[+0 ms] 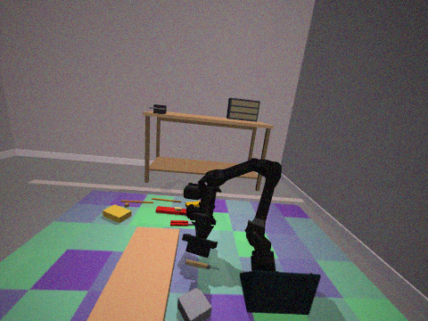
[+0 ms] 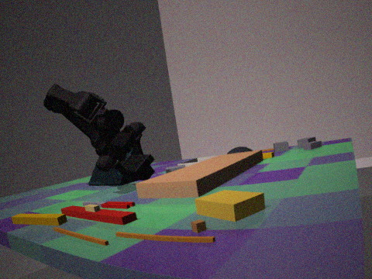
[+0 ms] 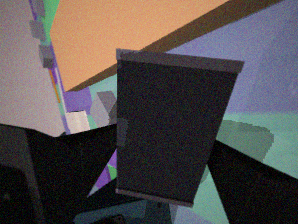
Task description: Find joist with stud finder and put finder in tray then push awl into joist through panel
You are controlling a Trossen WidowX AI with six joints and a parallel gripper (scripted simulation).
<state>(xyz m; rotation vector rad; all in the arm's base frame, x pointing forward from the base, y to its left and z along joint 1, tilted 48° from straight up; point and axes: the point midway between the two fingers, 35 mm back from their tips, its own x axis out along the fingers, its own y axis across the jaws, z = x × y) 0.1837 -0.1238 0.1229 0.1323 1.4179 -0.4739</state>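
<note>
Right now the awl is 60 mm below my gripper tip, 40 mm to the left of it and 20 mm behind it. Round my gripper tip: stud finder 20 mm to the left, 20 mm below, 10 mm behind; yellow block 390 mm ahead, 280 mm to the right, 60 mm below.
</note>
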